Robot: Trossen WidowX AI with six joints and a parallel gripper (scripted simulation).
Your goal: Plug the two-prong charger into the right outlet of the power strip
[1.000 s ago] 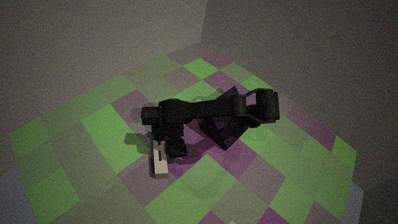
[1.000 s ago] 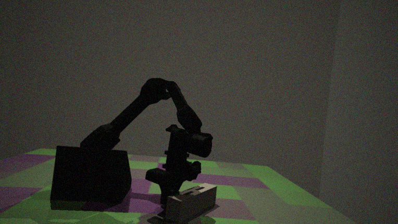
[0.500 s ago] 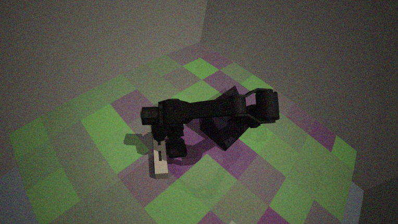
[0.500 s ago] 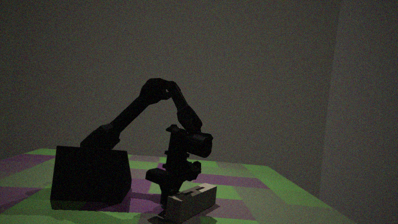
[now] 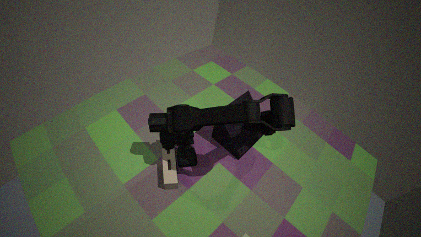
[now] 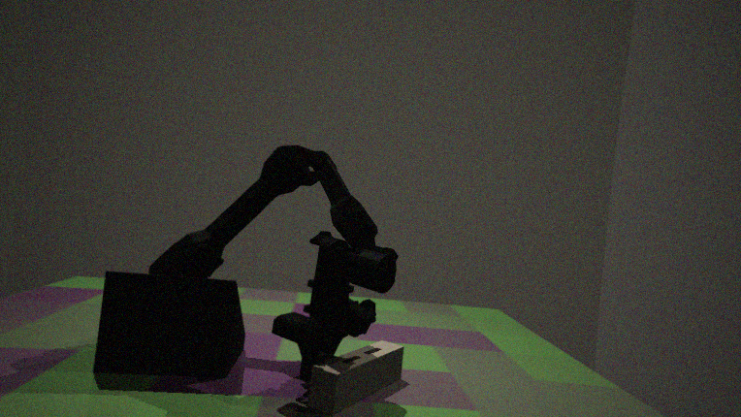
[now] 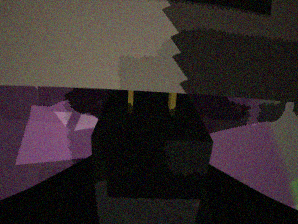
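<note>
My gripper tip is 1 cm to the left of the dark charger, 1 cm below it and 1 cm short of it.
</note>
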